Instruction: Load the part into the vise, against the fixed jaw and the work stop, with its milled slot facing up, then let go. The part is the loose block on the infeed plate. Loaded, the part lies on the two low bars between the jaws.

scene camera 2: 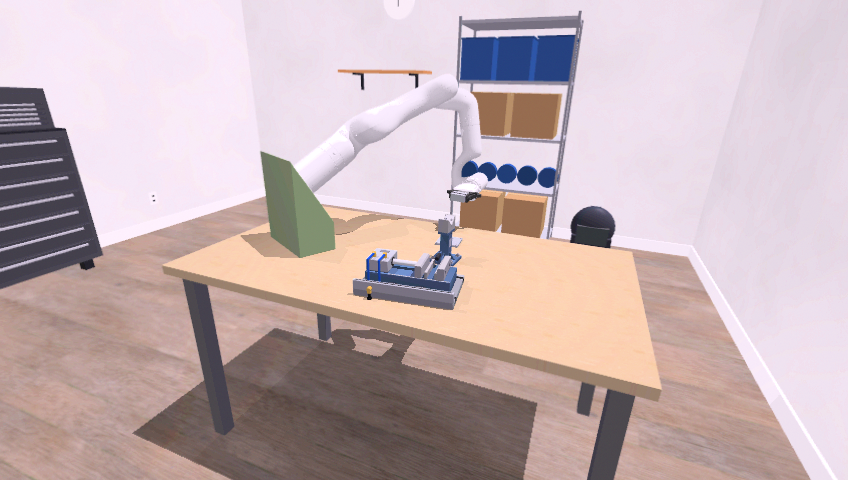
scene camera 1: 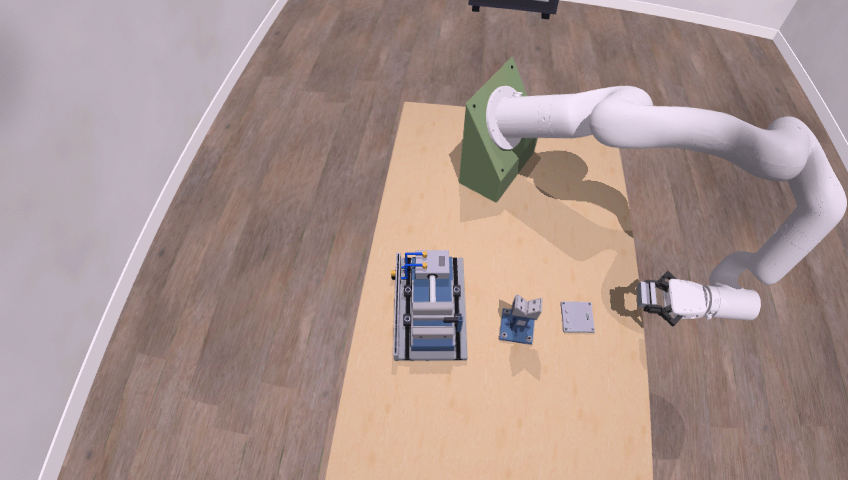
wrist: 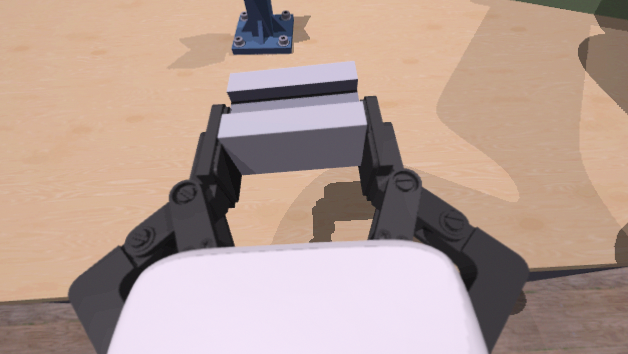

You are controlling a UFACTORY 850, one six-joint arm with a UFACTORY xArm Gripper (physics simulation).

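My gripper (scene camera 1: 649,295) (scene camera 2: 463,193) (wrist: 297,120) is shut on the grey block (scene camera 1: 644,294) (scene camera 2: 459,196) (wrist: 295,150). It lies nearly level and holds the block in the air at the table's right edge in scene camera 1. The slot runs from finger to finger; it shows in the wrist view and seems turned upward in scene camera 1. The vise (scene camera 1: 433,343) (scene camera 2: 404,291) stands apart at the left. Its fixed jaw (scene camera 1: 432,333) and moving jaw (scene camera 1: 432,308) stand apart. The dark work stop (scene camera 1: 457,321) is beside them. The low bars are not clear. The infeed plate (scene camera 1: 577,321) is bare.
A blue stand (scene camera 1: 516,336) (scene camera 2: 445,245) (wrist: 262,47) with a grey V-shaped top (scene camera 1: 527,306) (scene camera 2: 446,223) rises between the vise and the infeed plate. The green arm mount (scene camera 1: 480,157) (scene camera 2: 300,208) stands on the table behind them. Blue pipes (scene camera 1: 410,265) run beside the vise's rear block.
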